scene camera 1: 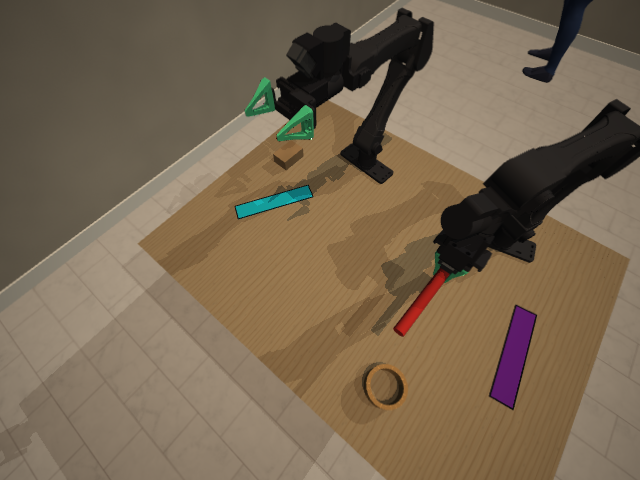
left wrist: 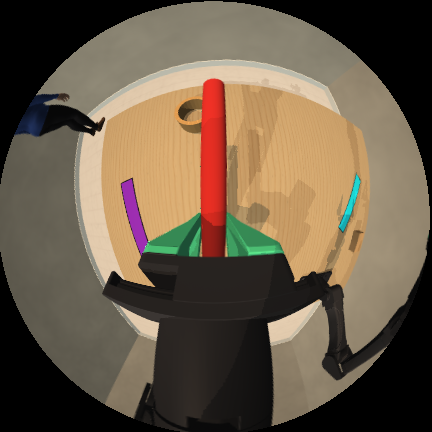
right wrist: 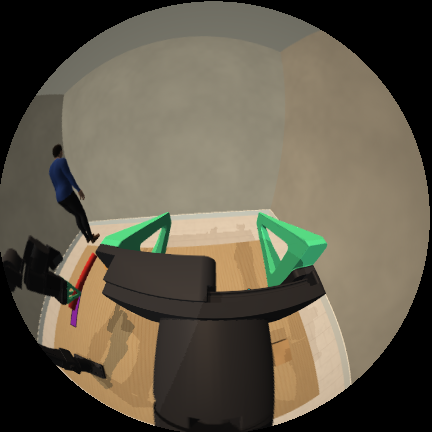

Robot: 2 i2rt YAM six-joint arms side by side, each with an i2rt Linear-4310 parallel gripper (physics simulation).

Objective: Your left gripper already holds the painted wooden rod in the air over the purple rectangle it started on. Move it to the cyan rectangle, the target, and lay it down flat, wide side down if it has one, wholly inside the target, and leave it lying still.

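Places are measured from the left arm's base along level axes (x left, y ahead, z down), in millimetres.
Where they show: left gripper, fingertip midpoint: (scene camera 1: 439,277) (left wrist: 213,217) (right wrist: 78,291); right gripper, fingertip midpoint: (scene camera 1: 260,125) (right wrist: 213,216); left arm's base, link origin: (scene camera 1: 499,241); right arm's base, link origin: (scene camera 1: 366,163).
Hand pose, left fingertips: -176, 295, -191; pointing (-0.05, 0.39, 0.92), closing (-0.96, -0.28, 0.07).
Note:
Each offset is from my left fingertips to the centre of the thing, as dx, dy, dz. "spot": to the spot under its first point. Level surfaces: height alone.
A red rod @[-13, +44, -7] (scene camera 1: 421,303) (left wrist: 213,150) (right wrist: 84,277) is held in the air above the table, between the purple and cyan rectangles in scene camera 1. My left gripper (scene camera 1: 448,272) (left wrist: 213,217) (right wrist: 78,292) is shut on one end part of it; the rod's other end points to the lower left in scene camera 1. The purple rectangle (scene camera 1: 513,356) (left wrist: 132,212) (right wrist: 74,318) lies at the lower right of the table. The cyan rectangle @[spot: -527, -119, +190] (scene camera 1: 273,202) (left wrist: 351,202) lies flat at the upper left, far from the rod. My right gripper (scene camera 1: 283,114) (right wrist: 213,216) is open and empty, raised beyond the cyan rectangle.
A wooden ring @[-8, +240, +166] (scene camera 1: 367,391) (left wrist: 180,119) stands on the table @[dz +191] (scene camera 1: 289,268) near its front edge, below the rod's free end in scene camera 1. A small wooden block @[-573, -311, +171] (scene camera 1: 287,156) (left wrist: 356,240) sits just beyond the cyan rectangle, under my right gripper.

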